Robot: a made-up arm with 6 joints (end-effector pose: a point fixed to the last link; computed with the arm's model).
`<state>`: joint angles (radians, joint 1 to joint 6).
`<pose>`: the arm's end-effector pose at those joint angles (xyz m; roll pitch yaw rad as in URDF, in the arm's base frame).
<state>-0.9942 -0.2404 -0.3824 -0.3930 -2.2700 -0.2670</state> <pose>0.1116 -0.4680 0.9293 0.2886 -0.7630 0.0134</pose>
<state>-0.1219 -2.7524 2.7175 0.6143 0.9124 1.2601</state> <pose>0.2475 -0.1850 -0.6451 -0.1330 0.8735 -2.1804</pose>
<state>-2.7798 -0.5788 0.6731 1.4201 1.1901 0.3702</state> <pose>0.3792 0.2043 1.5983 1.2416 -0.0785 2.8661</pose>
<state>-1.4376 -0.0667 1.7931 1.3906 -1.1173 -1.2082</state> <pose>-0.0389 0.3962 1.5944 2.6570 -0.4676 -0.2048</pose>
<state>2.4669 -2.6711 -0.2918 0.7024 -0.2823 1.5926</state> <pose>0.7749 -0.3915 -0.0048 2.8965 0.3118 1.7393</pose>
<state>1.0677 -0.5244 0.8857 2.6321 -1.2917 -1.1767</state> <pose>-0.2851 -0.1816 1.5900 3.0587 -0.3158 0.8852</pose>
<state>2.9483 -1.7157 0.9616 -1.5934 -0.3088 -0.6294</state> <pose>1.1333 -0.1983 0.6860 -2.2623 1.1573 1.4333</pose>
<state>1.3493 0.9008 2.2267 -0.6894 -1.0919 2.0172</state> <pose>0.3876 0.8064 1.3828 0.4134 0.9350 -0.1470</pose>
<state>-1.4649 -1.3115 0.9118 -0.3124 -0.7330 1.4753</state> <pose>-0.2854 1.0080 1.0396 2.0184 0.5921 -1.6155</pose>
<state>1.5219 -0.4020 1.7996 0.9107 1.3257 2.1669</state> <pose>0.1295 -0.7093 1.3983 -2.3785 -0.1941 -0.3993</pose>
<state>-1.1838 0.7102 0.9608 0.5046 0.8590 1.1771</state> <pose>0.2461 -1.0110 1.1613 1.5151 0.8500 -1.8911</pose>
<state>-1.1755 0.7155 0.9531 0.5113 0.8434 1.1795</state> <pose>0.2576 -1.0140 1.1534 1.4823 0.8654 -1.9185</pose>
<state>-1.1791 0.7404 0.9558 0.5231 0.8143 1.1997</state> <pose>0.2624 -1.0307 1.1323 1.4176 0.8807 -2.0040</pose>
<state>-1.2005 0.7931 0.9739 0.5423 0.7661 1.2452</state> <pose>0.2550 -1.0661 1.0915 1.3048 0.8865 -2.1740</pose>
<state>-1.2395 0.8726 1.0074 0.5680 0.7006 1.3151</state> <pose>0.2321 -1.1170 1.0296 1.1508 0.8659 -2.4172</pose>
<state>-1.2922 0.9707 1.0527 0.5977 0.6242 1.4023</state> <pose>0.1916 -1.1745 0.9503 0.9893 0.8052 -2.6869</pose>
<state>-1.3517 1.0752 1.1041 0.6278 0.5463 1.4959</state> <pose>0.1367 -1.2275 0.8623 0.8581 0.7096 -2.9298</pose>
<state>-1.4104 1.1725 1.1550 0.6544 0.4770 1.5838</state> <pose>0.0750 -1.2676 0.7777 0.7718 0.6015 -3.1179</pose>
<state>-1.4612 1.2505 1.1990 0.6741 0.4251 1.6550</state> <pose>0.0168 -1.2923 0.7090 0.7249 0.5074 3.0362</pose>
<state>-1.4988 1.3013 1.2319 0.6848 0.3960 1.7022</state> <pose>-0.0290 -1.3038 0.6654 0.7081 0.4464 2.9613</pose>
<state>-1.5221 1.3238 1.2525 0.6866 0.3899 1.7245</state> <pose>-0.0589 -1.3064 0.6488 0.7132 0.4238 2.9313</pose>
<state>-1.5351 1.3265 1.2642 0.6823 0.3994 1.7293</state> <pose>-0.0769 -1.3045 0.6512 0.7318 0.4283 2.9305</pose>
